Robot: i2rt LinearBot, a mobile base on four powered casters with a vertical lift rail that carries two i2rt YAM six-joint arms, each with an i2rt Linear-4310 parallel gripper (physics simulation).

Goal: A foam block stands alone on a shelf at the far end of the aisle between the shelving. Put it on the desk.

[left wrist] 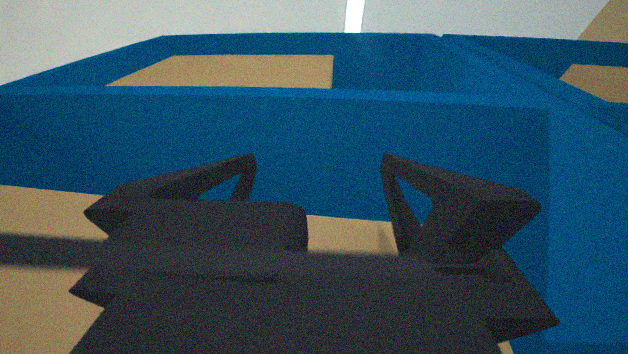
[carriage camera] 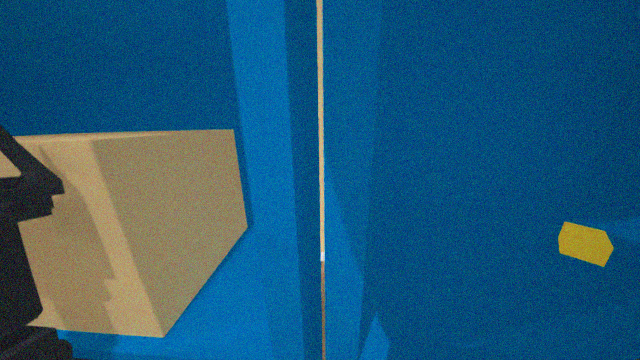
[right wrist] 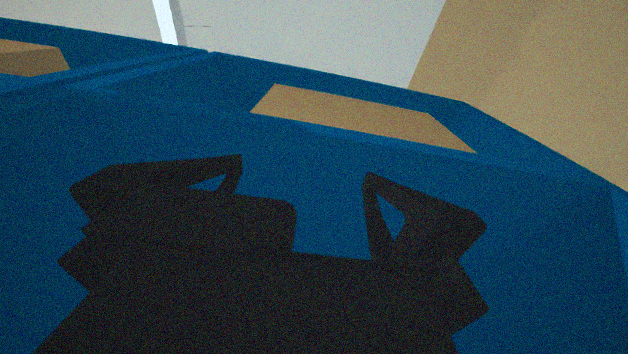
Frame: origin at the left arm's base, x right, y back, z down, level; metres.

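Seen in the pictures: left gripper, fingertip midpoint: (left wrist: pixel 316 160); right gripper, fingertip midpoint: (right wrist: pixel 304 170).
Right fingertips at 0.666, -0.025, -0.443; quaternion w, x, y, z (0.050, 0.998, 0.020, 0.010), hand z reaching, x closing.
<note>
Offsets run from my right fingertips to a thing's top centre, as dx, dy, dz.
The foam block, small and yellow @(+0.227, -0.242, +0.258) (carriage camera: pixel 585 244), sits on a blue shelf at the right of the carriage view, apart from any gripper. It does not show in either wrist view. My left gripper (left wrist: pixel 316 160) is open, with nothing between its fingers; in the carriage view part of its dark arm and one finger show at the left edge, in front of a cardboard-coloured box. My right gripper (right wrist: pixel 304 170) is open and empty in front of a blue shelving panel. The desk does not show.
The large tan box @(-0.793, -0.191, +0.034) (carriage camera: pixel 170 215) stands in the blue shelving (carriage camera: pixel 265 100) at the left of the carriage view. A thin gap between two shelving units shows the tan wall. More tan boxes (left wrist: pixel 240 71) (right wrist: pixel 350 115) stand higher up. A tan wall (right wrist: pixel 540 65) rises at the right wrist view's upper right.
</note>
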